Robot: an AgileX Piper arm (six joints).
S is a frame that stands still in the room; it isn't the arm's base.
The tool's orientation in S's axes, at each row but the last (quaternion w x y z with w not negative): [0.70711 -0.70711 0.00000 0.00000]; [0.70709 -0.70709 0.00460 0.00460]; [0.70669 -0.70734 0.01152 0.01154]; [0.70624 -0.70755 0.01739 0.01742]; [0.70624 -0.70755 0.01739 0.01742]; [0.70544 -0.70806 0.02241 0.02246]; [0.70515 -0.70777 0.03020 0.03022]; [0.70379 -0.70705 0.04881 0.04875]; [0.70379 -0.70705 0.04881 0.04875]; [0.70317 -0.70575 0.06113 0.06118]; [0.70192 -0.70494 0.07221 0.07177]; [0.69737 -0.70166 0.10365 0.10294]
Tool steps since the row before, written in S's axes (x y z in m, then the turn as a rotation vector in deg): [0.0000 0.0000 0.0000 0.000 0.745 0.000]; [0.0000 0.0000 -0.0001 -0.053 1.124 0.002]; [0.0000 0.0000 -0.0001 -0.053 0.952 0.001]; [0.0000 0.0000 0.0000 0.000 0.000 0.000]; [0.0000 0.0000 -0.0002 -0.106 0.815 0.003]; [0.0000 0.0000 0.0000 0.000 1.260 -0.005]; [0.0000 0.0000 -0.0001 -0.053 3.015 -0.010]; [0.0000 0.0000 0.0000 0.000 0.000 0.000]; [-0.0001 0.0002 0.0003 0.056 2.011 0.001]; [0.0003 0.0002 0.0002 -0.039 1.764 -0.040]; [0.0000 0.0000 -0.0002 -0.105 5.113 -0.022]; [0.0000 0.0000 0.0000 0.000 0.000 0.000]
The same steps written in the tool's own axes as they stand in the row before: [0.0000 0.0000 0.0000 0.000 0.000 0.745]; [0.0000 0.0001 0.0000 -0.053 -0.001 1.124]; [0.0000 0.0001 0.0000 -0.053 0.000 0.952]; [0.0000 0.0000 0.0000 0.000 0.000 0.000]; [0.0000 0.0002 0.0000 -0.106 0.001 0.815]; [0.0000 0.0000 0.0000 0.000 0.000 1.260]; [0.0000 0.0001 0.0000 -0.052 0.003 3.015]; [0.0000 0.0000 0.0000 0.000 0.000 0.000]; [-0.0001 -0.0003 0.0002 0.055 -0.018 2.011]; [0.0003 -0.0002 0.0002 -0.032 0.040 1.764]; [0.0000 0.0002 0.0000 -0.104 0.021 5.113]; [0.0000 0.0000 0.0000 0.000 0.000 0.000]
